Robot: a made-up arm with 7 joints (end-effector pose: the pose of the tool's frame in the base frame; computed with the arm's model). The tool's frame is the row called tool. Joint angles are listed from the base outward.
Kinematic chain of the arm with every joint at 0, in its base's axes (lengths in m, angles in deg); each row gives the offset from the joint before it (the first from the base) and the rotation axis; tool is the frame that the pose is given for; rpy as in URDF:
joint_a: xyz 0 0 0.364 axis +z
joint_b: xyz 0 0 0 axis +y
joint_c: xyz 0 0 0.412 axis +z
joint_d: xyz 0.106 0 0 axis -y
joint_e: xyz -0.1 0 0.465 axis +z
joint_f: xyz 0 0 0 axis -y
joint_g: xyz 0.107 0 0 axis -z
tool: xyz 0 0 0 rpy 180 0 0
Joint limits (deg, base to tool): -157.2..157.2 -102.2..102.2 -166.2..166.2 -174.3..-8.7 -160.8..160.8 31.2..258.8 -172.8..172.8
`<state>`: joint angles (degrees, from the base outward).
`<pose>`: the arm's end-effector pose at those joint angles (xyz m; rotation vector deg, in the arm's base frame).
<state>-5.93 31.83 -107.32 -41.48 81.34 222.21 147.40</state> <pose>0.2498 -0.2737 1.1111 22.26 -8.87 -83.02</pose>
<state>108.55 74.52 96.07 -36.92 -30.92 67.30 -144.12</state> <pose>-0.6473 0.6934 0.6243 116.90 -54.02 9.02</pose>
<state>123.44 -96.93 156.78 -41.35 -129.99 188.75 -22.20</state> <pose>0.3336 -0.6408 -0.1058 86.05 119.32 -30.86</pose>
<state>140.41 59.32 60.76 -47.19 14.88 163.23 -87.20</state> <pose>-0.8443 0.3361 0.6604 31.44 -89.97 -6.03</pose>
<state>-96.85 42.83 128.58 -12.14 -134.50 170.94 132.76</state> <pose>0.0376 -0.4856 1.1328 11.41 58.23 -137.63</pose>
